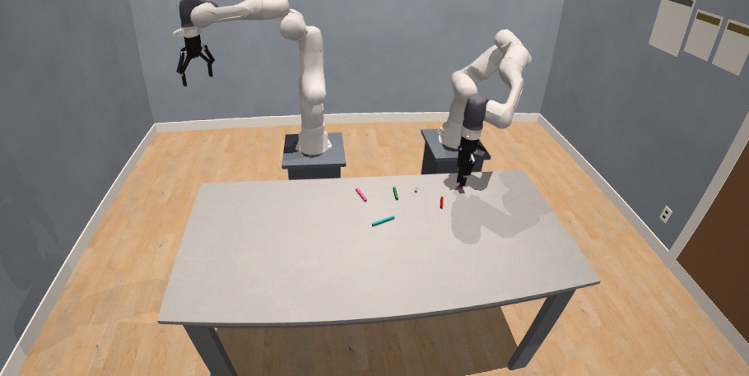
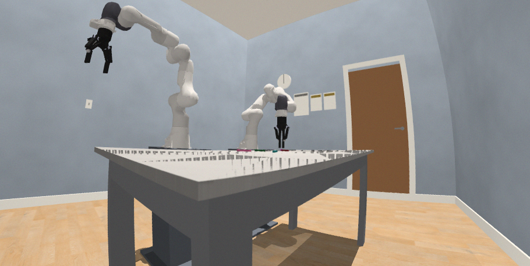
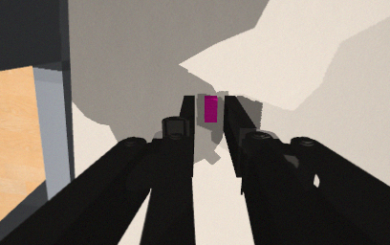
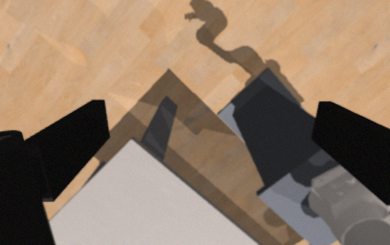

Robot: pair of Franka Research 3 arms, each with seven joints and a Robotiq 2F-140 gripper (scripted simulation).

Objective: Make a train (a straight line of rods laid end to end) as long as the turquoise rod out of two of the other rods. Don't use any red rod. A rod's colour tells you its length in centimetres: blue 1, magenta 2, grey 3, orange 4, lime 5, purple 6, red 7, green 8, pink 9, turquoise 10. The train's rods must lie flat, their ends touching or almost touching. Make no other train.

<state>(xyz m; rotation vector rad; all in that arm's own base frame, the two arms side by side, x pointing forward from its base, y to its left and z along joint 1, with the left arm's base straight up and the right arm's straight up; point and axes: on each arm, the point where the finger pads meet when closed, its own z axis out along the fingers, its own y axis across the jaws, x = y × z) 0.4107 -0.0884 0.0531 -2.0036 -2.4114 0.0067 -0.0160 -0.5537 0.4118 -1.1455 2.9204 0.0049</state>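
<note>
Now: the magenta rod 5 cm below my left hand. The rest, counted from my left hand: grey rod (21 cm to the right, 5 cm below); green rod (2 cm ahead, 31 cm to the right, 5 cm below); red rod (10 cm ahead, 12 cm to the right, 5 cm below).
</note>
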